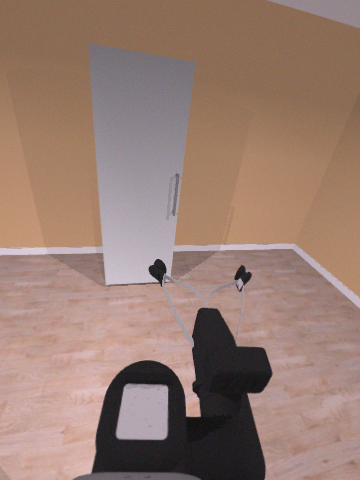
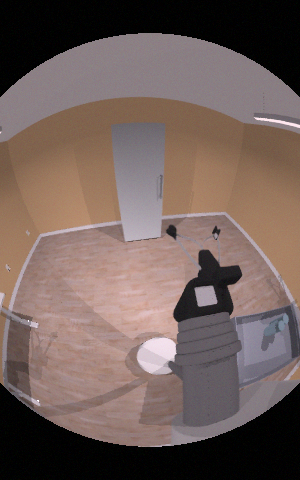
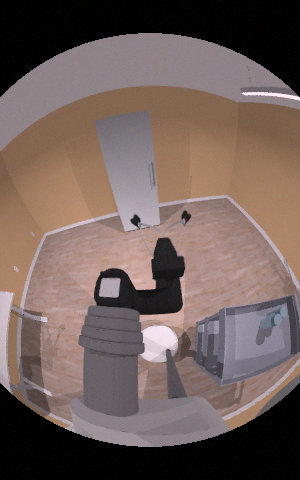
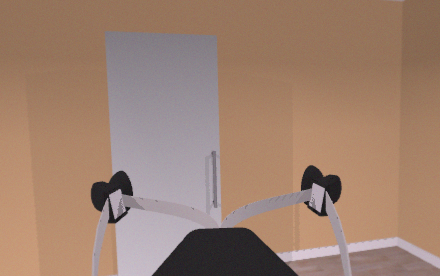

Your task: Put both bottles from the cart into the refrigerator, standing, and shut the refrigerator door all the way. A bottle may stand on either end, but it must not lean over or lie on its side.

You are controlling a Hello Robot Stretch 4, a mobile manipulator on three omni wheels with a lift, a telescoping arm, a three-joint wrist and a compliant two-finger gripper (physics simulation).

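Frame: origin at the robot's base, x back, y right, z up, level; metres.
Where they show: gripper, fingertip midpoint: (image 1: 199, 266) (image 2: 193, 226) (image 3: 159, 213) (image 4: 217, 184); robot's base, origin of the base link: (image 2: 157, 354) (image 3: 157, 342).
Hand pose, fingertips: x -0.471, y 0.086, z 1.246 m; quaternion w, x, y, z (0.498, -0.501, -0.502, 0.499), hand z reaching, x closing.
Observation:
Each offset is from my fingertips to the top centre of the thing. "spot": to the spot under its first point.
The refrigerator (image 1: 140, 150) (image 2: 140, 175) (image 3: 131, 165) (image 4: 160, 110) is tall and pale grey, against the far wall. Its door looks shut; its inside does not show. The upright handle @(spot: dx -1.274, dy -0.004, dz -0.285 m) (image 1: 176, 195) (image 2: 160, 187) (image 3: 153, 174) (image 4: 214, 179) is near the door's right edge. My gripper (image 1: 200, 274) (image 2: 194, 232) (image 3: 161, 219) (image 4: 217, 184) is open and empty, in front of the refrigerator and apart from it. Two pale teal bottles @(dx +0.465, dy +0.619, dz -0.337 m) (image 2: 272, 327) (image 3: 275, 320) are close together on the grey cart @(spot: dx +0.538, dy +0.439, dz -0.481 m) (image 2: 250, 350) (image 3: 240, 350) at the lower right. Their exact pose is hard to tell.
A round white disc (image 2: 152, 356) (image 3: 158, 345) is low down near my base. White rails (image 2: 20, 318) (image 3: 30, 314) stand at the lower left. Orange walls meet at a corner right of the refrigerator. My arm is drawn in, and wood floor lies between me and the refrigerator.

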